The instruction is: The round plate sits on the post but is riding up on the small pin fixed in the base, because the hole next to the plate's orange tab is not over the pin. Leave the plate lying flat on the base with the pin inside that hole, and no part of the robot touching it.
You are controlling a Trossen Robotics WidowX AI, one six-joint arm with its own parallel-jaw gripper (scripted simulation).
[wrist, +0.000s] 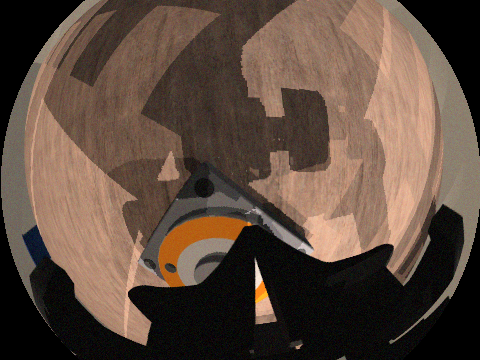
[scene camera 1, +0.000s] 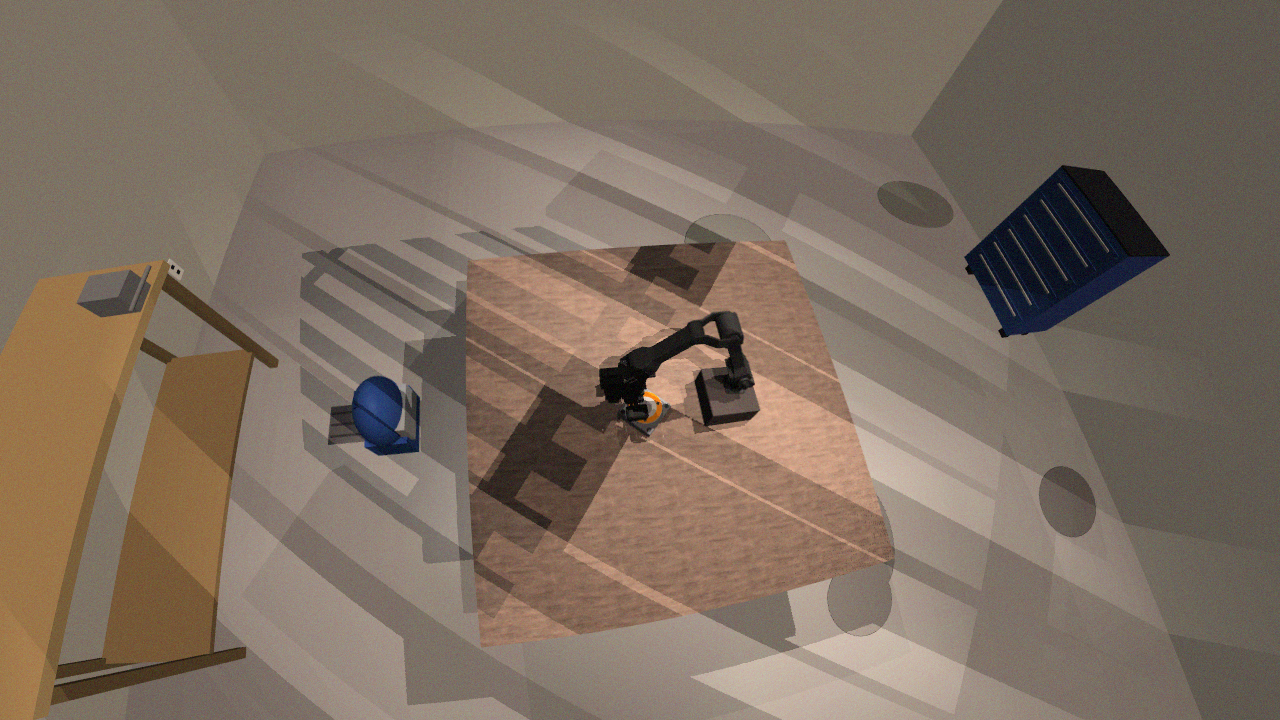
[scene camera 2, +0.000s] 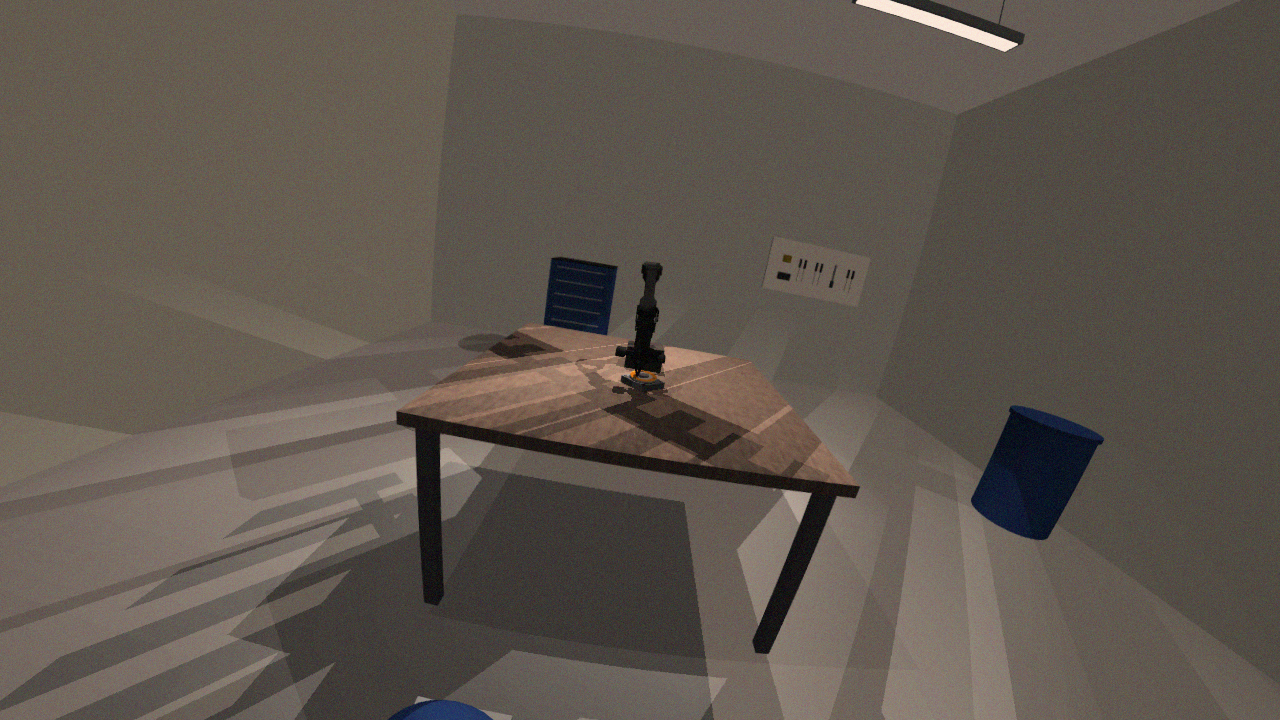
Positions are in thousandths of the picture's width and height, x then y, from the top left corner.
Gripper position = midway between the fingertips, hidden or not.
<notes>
In view: my gripper (scene camera 1: 493, 555) and a round plate (wrist: 445, 649).
My gripper is seen too in the wrist view (wrist: 524, 643) and in scene camera 2 (scene camera 2: 497, 523).
</notes>
